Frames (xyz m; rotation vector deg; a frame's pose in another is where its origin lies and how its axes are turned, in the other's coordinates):
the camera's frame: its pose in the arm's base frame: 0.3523 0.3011 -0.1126 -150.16 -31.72 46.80
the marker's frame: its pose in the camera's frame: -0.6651 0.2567 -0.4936 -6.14 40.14 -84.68
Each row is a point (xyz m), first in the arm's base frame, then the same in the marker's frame.
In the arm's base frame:
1: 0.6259 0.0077 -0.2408
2: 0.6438 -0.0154 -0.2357
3: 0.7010 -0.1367 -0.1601
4: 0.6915 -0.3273 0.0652
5: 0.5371 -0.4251 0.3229
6: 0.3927 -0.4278 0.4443
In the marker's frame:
1: -0.3006 0.5329 0.6447
2: -0.3146 0.5455 0.6218
3: -0.3507 0.5716 0.4744
4: -0.3246 0.5063 0.1877
5: -0.1996 0.3142 -0.0298
6: -0.1049 0.1619 -0.0884

